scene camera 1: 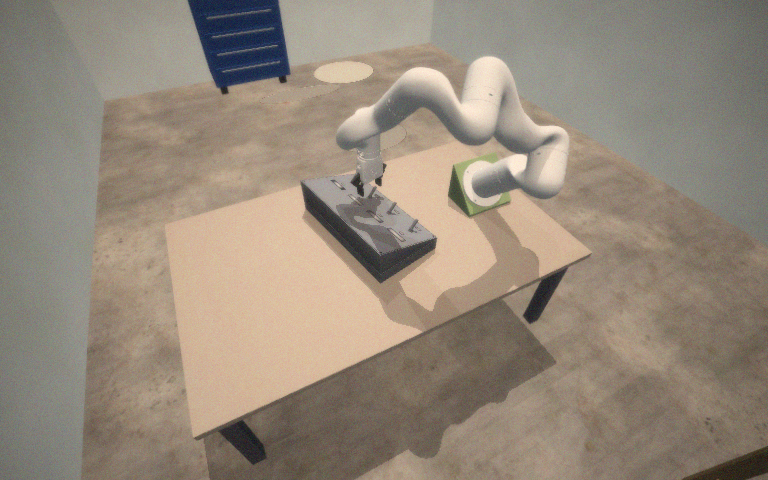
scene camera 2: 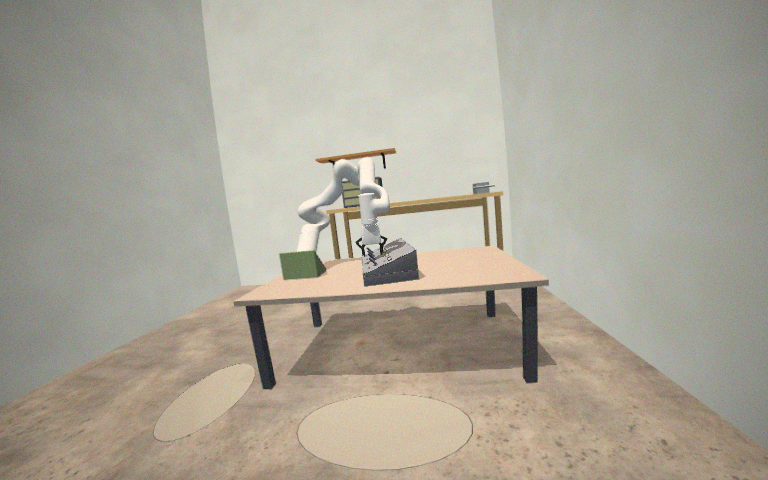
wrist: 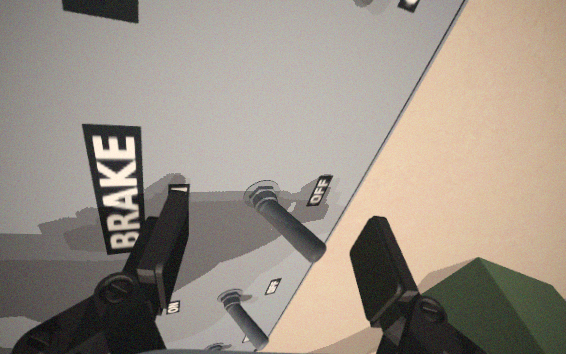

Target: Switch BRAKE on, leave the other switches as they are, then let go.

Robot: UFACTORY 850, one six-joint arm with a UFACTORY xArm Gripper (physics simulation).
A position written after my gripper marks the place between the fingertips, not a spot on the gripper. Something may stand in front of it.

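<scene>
A brake lever (wrist: pixel 301 238) is there for me to see. My own gripper (wrist: pixel 278 224) is visible in that same wrist view, and scene camera 1 shows me the gripper too (scene camera 1: pixel 369 189).
</scene>
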